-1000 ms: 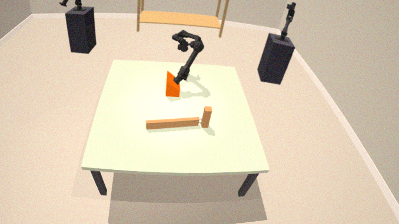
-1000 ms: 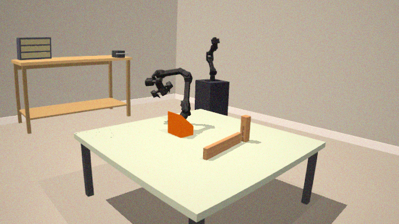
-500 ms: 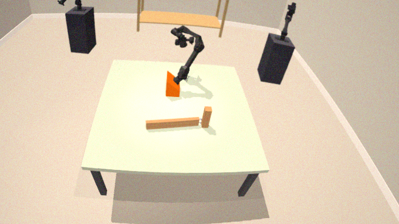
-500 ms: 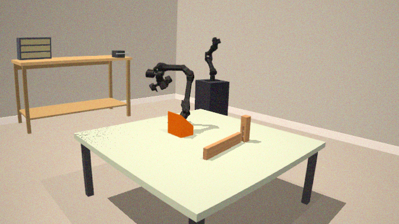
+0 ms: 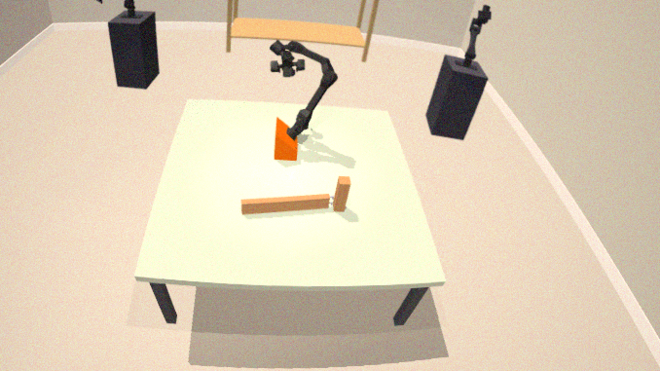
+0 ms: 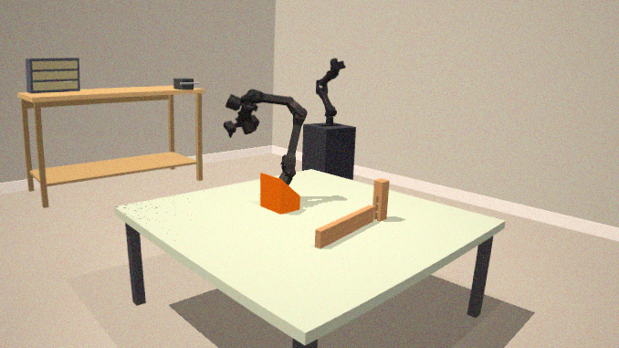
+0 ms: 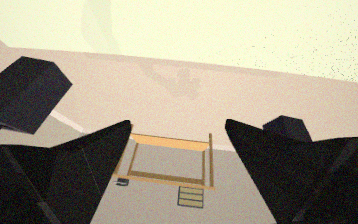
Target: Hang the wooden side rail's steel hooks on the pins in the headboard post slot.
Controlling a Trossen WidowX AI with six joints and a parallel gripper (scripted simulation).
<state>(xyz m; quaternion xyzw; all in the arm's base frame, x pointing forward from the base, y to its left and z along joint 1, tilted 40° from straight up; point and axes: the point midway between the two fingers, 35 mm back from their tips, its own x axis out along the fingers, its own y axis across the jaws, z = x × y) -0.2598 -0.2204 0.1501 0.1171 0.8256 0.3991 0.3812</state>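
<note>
Now: gripper tip 69 cm short of the upright headboard post, 34 cm to the right of it and 21 cm above it.
</note>
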